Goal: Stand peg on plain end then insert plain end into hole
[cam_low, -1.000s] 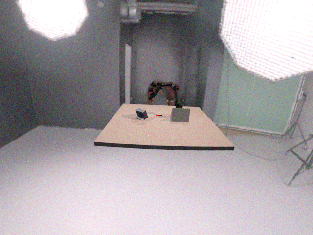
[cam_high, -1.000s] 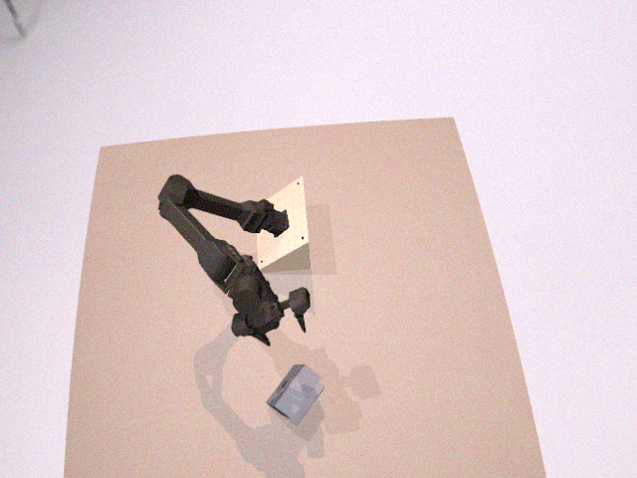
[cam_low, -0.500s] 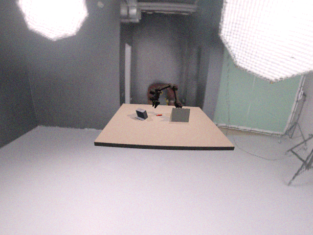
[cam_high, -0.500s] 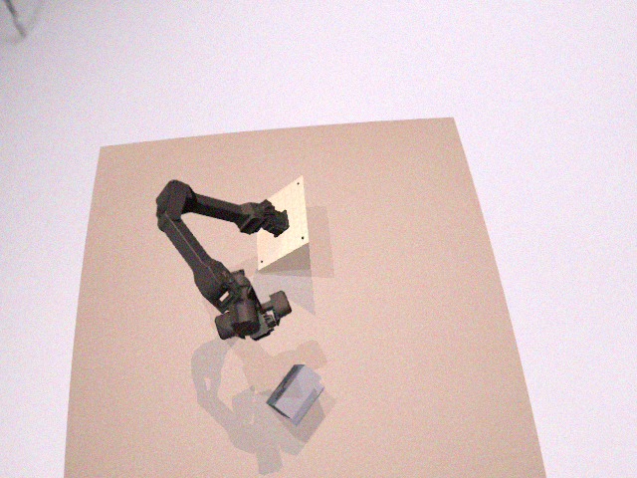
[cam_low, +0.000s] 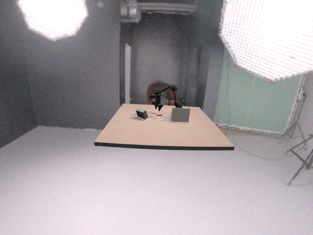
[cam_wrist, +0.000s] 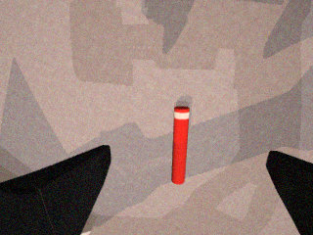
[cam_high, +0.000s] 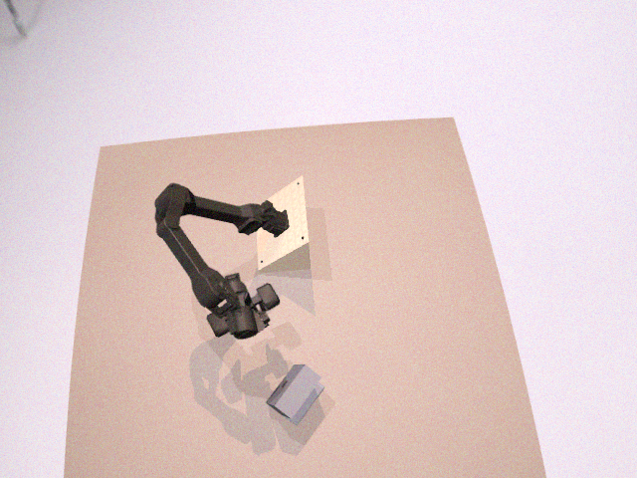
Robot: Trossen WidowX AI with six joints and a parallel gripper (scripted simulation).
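The red peg lies 70 mm below my gripper tip and 10 mm behind it. The rest, counted from my gripper tip: grey sloped panel 200 mm ahead, 90 mm to the left, 20 mm below.
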